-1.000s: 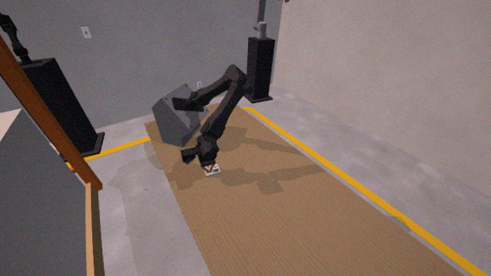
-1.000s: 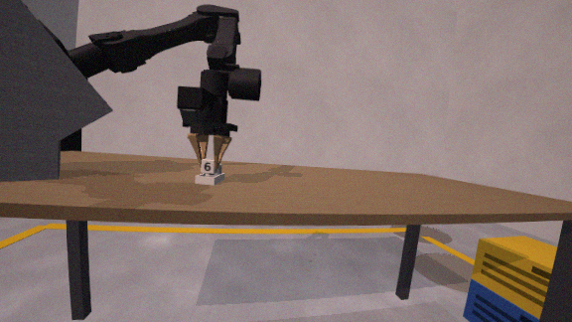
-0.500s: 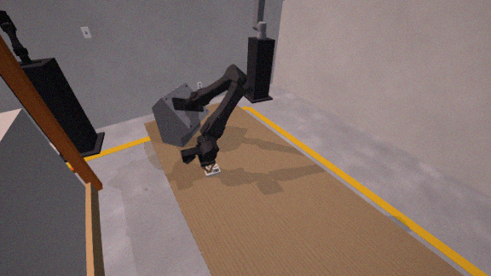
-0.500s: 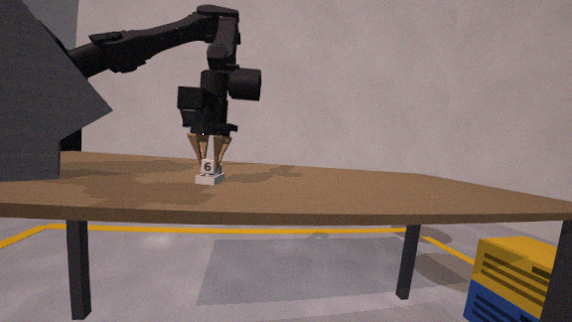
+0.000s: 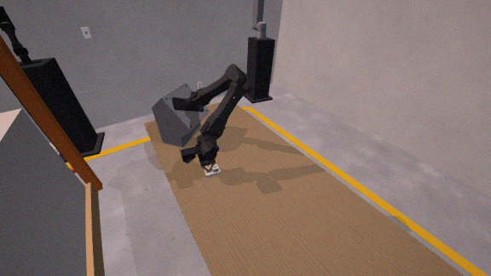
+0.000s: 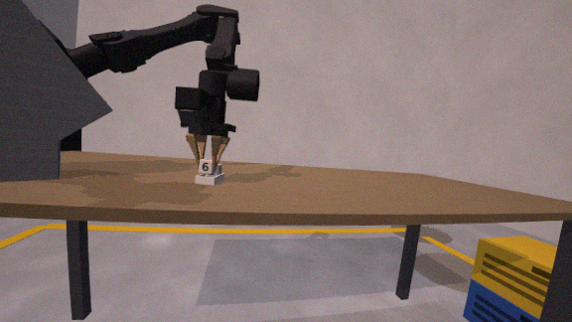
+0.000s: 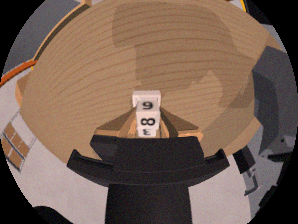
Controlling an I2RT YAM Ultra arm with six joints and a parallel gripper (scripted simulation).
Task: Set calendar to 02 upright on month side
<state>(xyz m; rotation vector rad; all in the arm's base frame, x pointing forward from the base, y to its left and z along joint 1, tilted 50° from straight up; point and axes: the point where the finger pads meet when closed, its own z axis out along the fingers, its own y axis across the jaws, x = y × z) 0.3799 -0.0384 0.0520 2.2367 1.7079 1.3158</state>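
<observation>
Now: hand 20 mm to the right of the small white tray and 30 mm above it.
</observation>
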